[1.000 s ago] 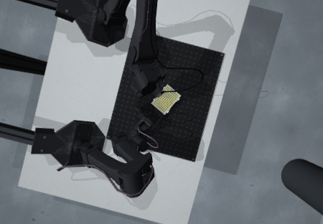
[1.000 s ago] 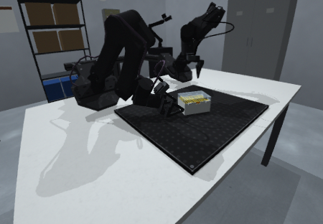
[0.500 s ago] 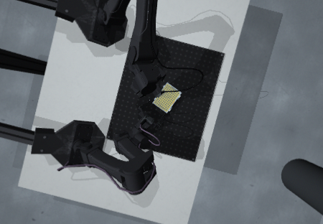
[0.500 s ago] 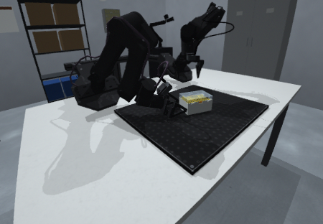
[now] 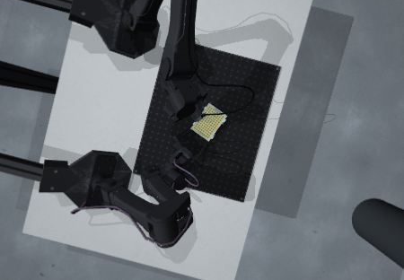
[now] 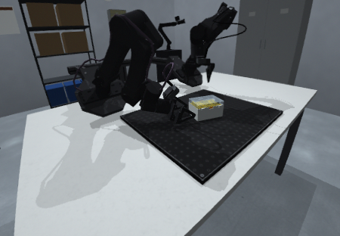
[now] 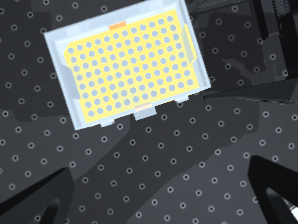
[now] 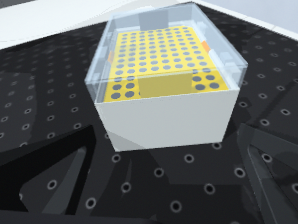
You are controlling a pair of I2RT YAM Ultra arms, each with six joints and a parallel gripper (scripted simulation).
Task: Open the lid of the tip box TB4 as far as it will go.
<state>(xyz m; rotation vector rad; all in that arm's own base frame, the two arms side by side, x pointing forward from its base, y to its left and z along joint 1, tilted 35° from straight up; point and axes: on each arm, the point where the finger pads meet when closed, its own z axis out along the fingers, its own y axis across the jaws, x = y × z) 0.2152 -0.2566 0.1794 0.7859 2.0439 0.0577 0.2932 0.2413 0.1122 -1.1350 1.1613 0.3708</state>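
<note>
Right now my right hand is 30 mm short of the tip box, 70 mm to the right of it and 10 mm below it.
Now: left hand 9 cm above the tip box, 7 cm short of it and 3 cm to the left of it.
</note>
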